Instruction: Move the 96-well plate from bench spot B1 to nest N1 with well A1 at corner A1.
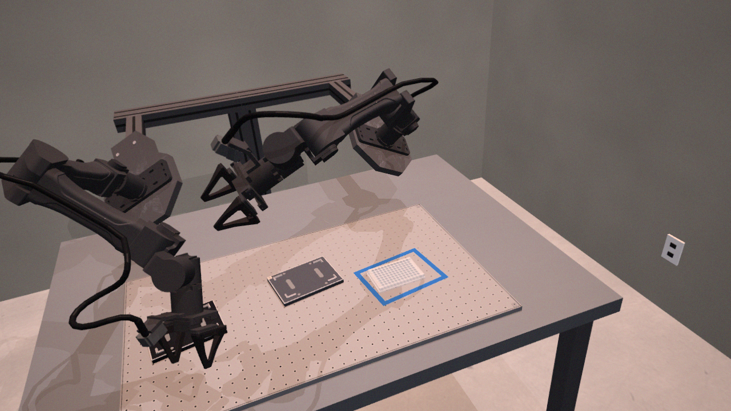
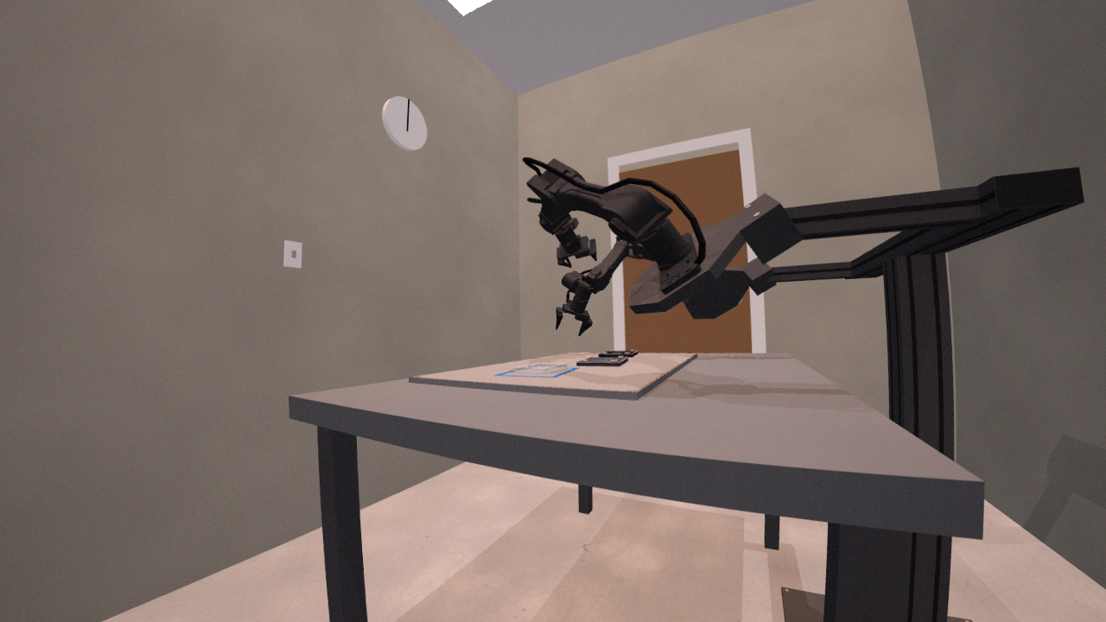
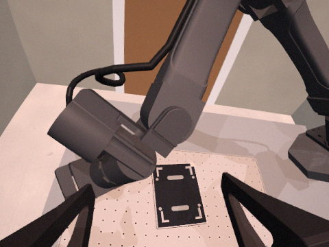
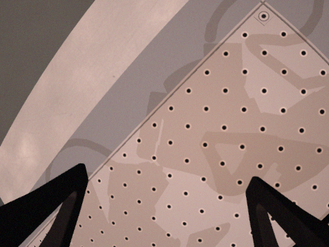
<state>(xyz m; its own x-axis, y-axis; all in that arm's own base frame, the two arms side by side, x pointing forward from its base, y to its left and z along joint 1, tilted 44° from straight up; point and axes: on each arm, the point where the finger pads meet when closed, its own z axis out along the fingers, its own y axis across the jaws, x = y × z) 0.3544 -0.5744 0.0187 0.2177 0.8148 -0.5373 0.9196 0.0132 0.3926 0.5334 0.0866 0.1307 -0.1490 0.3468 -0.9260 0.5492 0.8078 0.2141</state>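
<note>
My left gripper is now 40 cm to the right of the 96-well plate, 33 cm above it and 6 cm past it.
</note>
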